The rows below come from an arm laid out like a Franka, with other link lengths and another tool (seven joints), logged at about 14 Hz.
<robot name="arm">
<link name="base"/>
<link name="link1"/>
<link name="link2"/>
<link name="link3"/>
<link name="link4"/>
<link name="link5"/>
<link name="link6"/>
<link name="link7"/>
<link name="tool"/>
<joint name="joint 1" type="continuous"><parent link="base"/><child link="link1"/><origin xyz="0 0 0.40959" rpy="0 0 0"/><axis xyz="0 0 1"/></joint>
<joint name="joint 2" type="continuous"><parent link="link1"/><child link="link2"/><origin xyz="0 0 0" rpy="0 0 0"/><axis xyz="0 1 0"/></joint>
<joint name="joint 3" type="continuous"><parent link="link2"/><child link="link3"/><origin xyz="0 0 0.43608" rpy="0 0 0"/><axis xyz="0 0 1"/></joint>
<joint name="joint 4" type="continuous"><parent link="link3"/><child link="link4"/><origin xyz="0.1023 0 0" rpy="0 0 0"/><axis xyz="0 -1 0"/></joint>
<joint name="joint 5" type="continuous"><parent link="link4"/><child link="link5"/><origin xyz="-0.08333 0 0.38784" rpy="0 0 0"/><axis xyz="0 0 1"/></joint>
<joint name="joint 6" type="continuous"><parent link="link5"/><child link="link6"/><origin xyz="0 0 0" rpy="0 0 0"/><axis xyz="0 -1 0"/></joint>
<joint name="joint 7" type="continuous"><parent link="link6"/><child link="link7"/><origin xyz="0.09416 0 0" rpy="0 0 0"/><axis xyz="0 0 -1"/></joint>
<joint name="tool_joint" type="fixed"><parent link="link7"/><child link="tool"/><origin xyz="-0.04 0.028 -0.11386" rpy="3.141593 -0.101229 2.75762"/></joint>
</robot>
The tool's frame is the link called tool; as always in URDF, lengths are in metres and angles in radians. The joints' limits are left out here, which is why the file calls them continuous.
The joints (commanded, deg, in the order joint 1, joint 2, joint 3, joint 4, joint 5, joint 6, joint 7), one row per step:
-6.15 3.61 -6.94 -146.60 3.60 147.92 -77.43
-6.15 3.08 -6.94 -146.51 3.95 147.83 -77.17
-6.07 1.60 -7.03 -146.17 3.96 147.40 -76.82
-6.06 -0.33 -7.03 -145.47 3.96 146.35 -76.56
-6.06 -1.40 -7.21 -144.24 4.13 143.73 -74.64
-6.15 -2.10 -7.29 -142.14 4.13 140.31 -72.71
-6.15 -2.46 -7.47 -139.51 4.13 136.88 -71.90
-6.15 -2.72 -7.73 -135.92 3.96 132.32 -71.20
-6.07 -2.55 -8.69 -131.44 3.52 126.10 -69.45
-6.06 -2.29 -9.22 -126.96 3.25 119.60 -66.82
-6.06 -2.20 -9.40 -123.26 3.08 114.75 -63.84
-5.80 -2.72 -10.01 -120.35 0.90 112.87 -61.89
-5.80 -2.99 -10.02 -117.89 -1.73 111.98 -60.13
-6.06 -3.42 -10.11 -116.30 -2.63 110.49 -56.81
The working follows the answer.
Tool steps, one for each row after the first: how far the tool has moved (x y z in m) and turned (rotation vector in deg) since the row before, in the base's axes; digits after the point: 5 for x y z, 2 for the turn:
0.00004 0.00025 0.00439 0.11 -0.56 -0.56
0.00065 0.00000 0.01289 -0.11 -1.38 -0.35
0.00116 -0.00003 0.01793 -0.06 -1.59 -0.21
0.00077 0.00004 0.01310 0.50 0.30 -2.12
0.00470 -0.00073 0.01536 0.46 0.62 -1.94
0.00793 -0.00242 0.01667 0.34 0.41 -0.82
0.01021 -0.00383 0.02201 0.32 0.68 -0.61
0.00914 -0.00845 0.02430 0.40 1.96 -2.02
0.00745 -0.00433 0.02459 0.45 2.38 -2.66
0.00581 -0.00080 0.02262 0.08 1.42 -2.82
0.00420 -0.00661 0.02511 -2.27 -0.89 -1.17
0.00505 -0.00459 0.02093 -2.84 -1.11 -0.62
-0.00119 -0.00221 0.01489 -1.05 -0.33 -3.35

Tool pose at each row, in the base's axes (x y z in m, rotation vector in deg; rounded; the steps above come from the unrounded poses):
0.42748 -0.13220 0.42652 58.46 -163.32 -0.74
0.42752 -0.13195 0.43091 57.85 -164.15 -0.66
0.42816 -0.13195 0.44379 57.73 -165.53 0.17
0.42933 -0.13197 0.46172 57.87 -167.04 1.06
0.43009 -0.13194 0.47482 54.75 -167.96 0.08
0.43480 -0.13266 0.49018 51.79 -168.42 -0.97
0.44273 -0.13508 0.50684 50.52 -168.51 -1.70
0.45294 -0.13891 0.52886 49.49 -168.22 -2.50
0.46207 -0.14735 0.55316 46.06 -167.36 -4.02
0.46953 -0.15169 0.57775 41.65 -166.29 -5.78
0.47534 -0.15249 0.60038 37.24 -166.00 -6.69
0.47954 -0.15910 0.62549 35.38 -166.94 -3.26
0.48458 -0.16369 0.64642 34.24 -167.73 1.15
0.48339 -0.16590 0.66131 29.21 -168.77 2.40

